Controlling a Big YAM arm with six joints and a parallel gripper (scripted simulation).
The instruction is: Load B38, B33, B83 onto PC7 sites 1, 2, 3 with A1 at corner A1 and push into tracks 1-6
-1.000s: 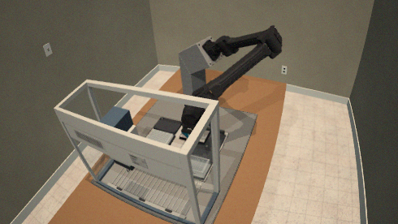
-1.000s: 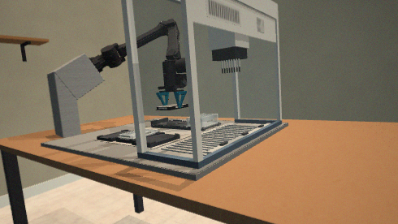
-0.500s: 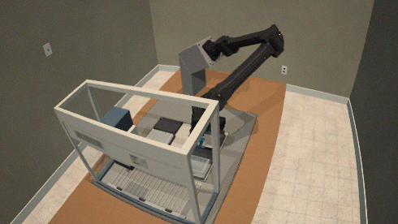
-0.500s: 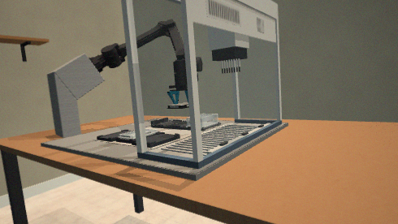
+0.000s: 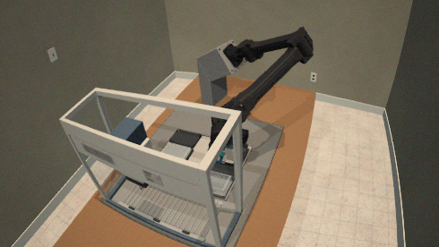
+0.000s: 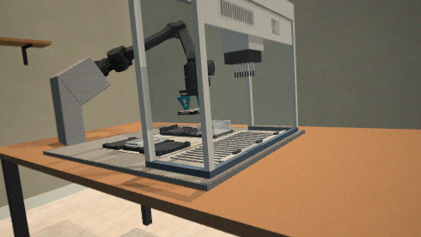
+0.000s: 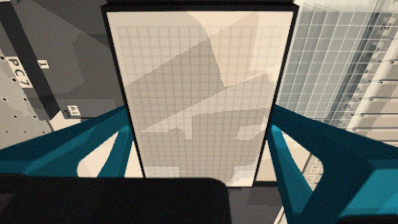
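Right now my hand is 9 cm above the carrier PC7. Round my hand: plate nest S3: 12 cm ahead, 26 cm to the right, 10 cm below; then deep-well block B83: 10 cm ahead, 1 cm to the left, 8 cm below; then white 96-well plate: 1 cm ahead, 26 cm to the right, 8 cm below.
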